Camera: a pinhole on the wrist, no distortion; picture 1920 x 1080 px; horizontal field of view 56.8 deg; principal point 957.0 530.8 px. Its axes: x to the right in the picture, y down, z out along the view. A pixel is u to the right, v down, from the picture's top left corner.
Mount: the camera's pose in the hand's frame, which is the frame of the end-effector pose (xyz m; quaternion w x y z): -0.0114 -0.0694 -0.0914 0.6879 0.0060 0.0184 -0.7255
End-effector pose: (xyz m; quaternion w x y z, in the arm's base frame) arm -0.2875 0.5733 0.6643 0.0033 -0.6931 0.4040 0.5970
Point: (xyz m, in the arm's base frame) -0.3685 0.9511 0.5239
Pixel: 1859.4 187.9
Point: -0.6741 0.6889 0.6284
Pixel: 171.4 429.2
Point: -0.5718 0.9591 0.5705
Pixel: 1162.1 137.2
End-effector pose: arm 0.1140 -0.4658 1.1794 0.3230 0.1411 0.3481 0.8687
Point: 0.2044 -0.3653 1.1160
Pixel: 1783.9 650.9
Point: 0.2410 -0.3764 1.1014
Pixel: outside the picture
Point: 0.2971 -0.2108 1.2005
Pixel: 1643.1 767.0
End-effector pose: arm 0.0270 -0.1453 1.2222 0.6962 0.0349 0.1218 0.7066
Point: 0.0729 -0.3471 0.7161
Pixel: behind the camera
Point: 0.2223 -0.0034 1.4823
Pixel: 1147.9 1015.4
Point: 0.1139 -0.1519 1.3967
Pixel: 754.6 371.2
